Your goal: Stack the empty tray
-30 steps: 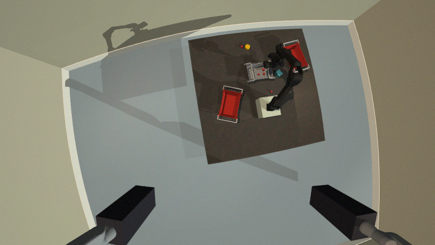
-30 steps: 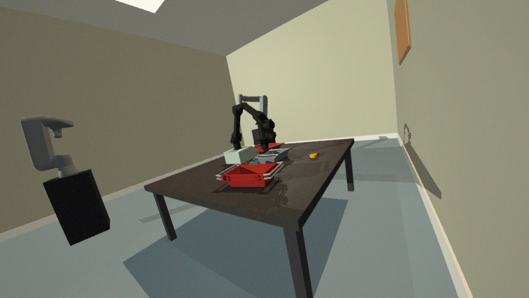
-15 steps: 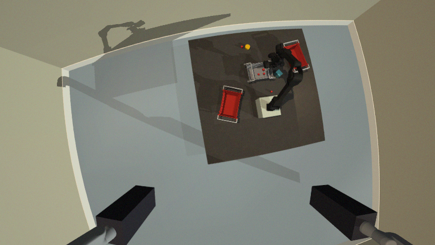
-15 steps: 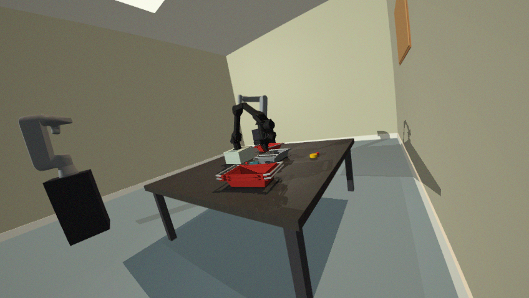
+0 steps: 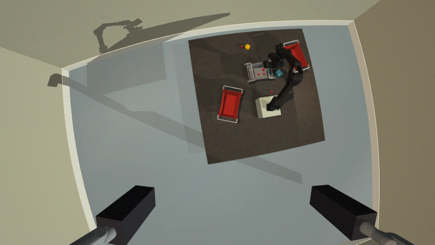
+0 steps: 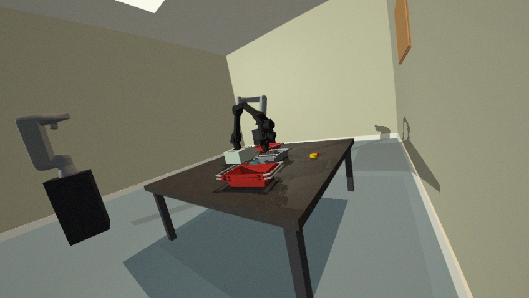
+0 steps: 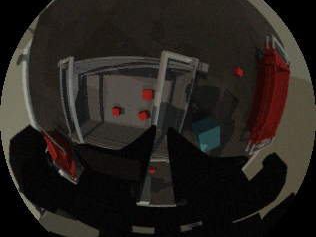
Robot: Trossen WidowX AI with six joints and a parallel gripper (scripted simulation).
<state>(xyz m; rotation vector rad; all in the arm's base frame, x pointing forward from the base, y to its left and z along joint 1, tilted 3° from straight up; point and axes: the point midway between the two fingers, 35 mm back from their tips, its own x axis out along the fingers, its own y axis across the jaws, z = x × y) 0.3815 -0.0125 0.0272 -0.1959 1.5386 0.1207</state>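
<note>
My gripper tip is now 36 cm past the red tray, 37 cm to the right of it and 5 cm above it. Also, from my gripper tip: yellow piece 26 cm ahead, 19 cm to the left, 8 cm below; teal cube 2 cm behind, 12 cm to the right, 7 cm below.
</note>
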